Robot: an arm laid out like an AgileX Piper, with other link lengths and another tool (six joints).
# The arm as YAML. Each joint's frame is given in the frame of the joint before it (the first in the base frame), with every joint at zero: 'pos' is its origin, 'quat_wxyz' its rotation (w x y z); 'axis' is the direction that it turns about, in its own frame. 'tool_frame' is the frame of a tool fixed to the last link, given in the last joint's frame.
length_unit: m
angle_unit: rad
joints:
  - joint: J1
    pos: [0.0, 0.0, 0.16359]
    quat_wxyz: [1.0, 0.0, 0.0, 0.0]
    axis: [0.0, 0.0, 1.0]
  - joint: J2
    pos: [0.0, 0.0, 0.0]
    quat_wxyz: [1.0, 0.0, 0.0, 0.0]
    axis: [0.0, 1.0, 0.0]
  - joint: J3
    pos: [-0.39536, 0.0, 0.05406]
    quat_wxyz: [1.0, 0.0, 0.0, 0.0]
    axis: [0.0, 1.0, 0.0]
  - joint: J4
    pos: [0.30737, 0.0, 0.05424]
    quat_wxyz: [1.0, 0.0, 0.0, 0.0]
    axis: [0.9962, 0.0, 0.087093]
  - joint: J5
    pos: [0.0, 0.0, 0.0]
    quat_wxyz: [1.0, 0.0, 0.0, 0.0]
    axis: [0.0, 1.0, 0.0]
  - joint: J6
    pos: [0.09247, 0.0, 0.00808]
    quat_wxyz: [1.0, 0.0, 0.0, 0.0]
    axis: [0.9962, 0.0, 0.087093]
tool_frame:
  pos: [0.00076, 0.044, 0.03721]
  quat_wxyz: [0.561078, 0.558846, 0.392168, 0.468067]
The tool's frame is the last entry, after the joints.
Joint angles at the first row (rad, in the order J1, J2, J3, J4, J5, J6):
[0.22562 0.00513 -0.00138 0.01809 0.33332 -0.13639]
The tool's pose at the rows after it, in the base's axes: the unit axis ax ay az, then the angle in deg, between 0 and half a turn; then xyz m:
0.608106 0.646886 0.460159 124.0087 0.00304 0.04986 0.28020
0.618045 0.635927 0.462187 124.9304 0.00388 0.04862 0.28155
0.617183 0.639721 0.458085 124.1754 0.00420 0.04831 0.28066
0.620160 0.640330 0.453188 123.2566 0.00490 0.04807 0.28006
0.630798 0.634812 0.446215 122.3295 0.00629 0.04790 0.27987
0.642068 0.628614 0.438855 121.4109 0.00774 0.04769 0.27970
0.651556 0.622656 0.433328 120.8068 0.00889 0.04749 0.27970
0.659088 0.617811 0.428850 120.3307 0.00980 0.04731 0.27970
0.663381 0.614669 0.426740 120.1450 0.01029 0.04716 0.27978
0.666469 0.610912 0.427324 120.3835 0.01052 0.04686 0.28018
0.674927 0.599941 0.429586 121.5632 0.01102 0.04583 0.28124
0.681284 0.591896 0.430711 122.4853 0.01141 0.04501 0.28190
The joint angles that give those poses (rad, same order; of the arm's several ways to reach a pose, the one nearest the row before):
[0.22560 0.00510 -0.00138 0.01214 0.33335 -0.11326]
[0.22560 0.00511 -0.00137 0.00007 0.33333 -0.07118]
[0.22563 0.00513 -0.00138 -0.02634 0.33500 -0.06023]
[0.21508 0.00511 -0.00137 -0.04570 0.33501 -0.05383]
[0.18661 0.00512 -0.00139 -0.05027 0.33501 -0.05355]
[0.15663 0.00515 -0.00137 -0.05380 0.33496 -0.05363]
[0.13244 0.00515 -0.00137 -0.05377 0.33497 -0.05367]
[0.11316 0.00512 -0.00138 -0.05374 0.33500 -0.05370]
[0.10325 0.00511 -0.00139 -0.05368 0.33502 -0.05207]
[0.10116 0.00512 -0.00138 -0.05391 0.33501 -0.04314]
[0.10108 0.00514 -0.00138 -0.05369 0.33872 -0.01164]
[0.10114 0.00513 -0.00139 -0.05383 0.34265 0.01237]

